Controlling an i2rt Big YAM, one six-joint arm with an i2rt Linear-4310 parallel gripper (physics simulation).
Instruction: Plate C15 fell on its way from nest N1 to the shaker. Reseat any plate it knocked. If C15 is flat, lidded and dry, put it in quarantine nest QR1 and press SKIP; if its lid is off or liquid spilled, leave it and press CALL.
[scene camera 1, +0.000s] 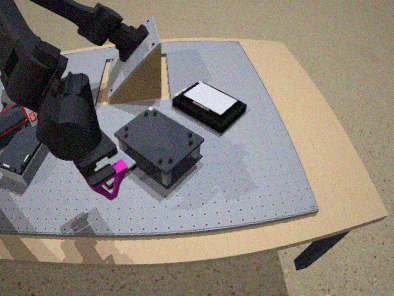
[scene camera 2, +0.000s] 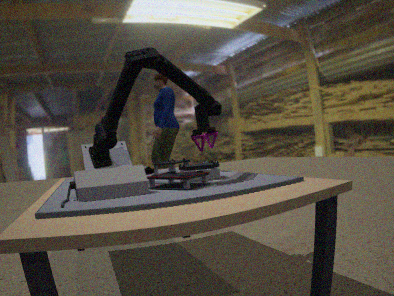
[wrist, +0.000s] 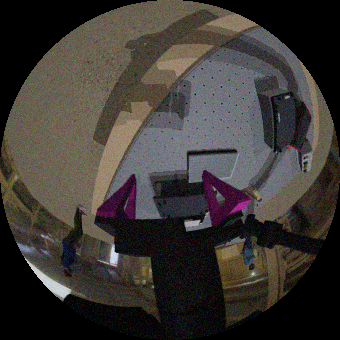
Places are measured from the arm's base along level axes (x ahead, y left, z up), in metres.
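Pixels of known places: gripper, between the fingertips: (scene camera 1: 99, 181) (scene camera 2: 206, 149) (wrist: 169, 174); arm's base, origin of its link: (scene camera 1: 134, 43) (scene camera 2: 99, 157) (wrist: 246, 225).
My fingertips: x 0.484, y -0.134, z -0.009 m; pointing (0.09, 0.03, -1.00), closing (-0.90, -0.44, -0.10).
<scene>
Ahead of a thing's pixels: the offset from my fingertips to its top centre. "spot": to the spot under its first point.
A flat, pale grey plate @[dy +0.007, dx -0.128, dz -0.086 m] (scene camera 1: 129, 165) (wrist: 213, 166) with a dark edge lies on the perforated board beside the dark raised platform @[dy +0.134, dx -0.122, dz -0.034 m] (scene camera 1: 159, 140) (wrist: 180, 206). In scene camera 1 the gripper hides most of it. Whether a lid is on or liquid is out cannot be told. My gripper (scene camera 1: 111, 192) (scene camera 2: 206, 148) (wrist: 169, 174), with magenta fingers, is open and empty, high above the board. In the wrist view the right finger's tip overlaps the plate's lower edge. A red-outlined dark nest @[dy -0.317, dx -0.330, dz -0.057 m] (scene camera 1: 12, 122) (wrist: 303, 125) stands beside a dark-topped grey block @[spot: dy -0.216, dx -0.175, dz -0.048 m] (scene camera 1: 21, 150) (wrist: 284, 121).
A black box with a white top @[dy +0.301, dx -0.244, dz -0.065 m] (scene camera 1: 210, 98) stands behind the raised platform. A slanted panel on a wooden wedge (scene camera 1: 137, 82) is at the back. A button box @[spot: dy -0.296, dx -0.530, dz -0.032 m] (wrist: 306, 162) stands near the red-outlined nest. A person (scene camera 2: 165, 117) stands behind the table.
</scene>
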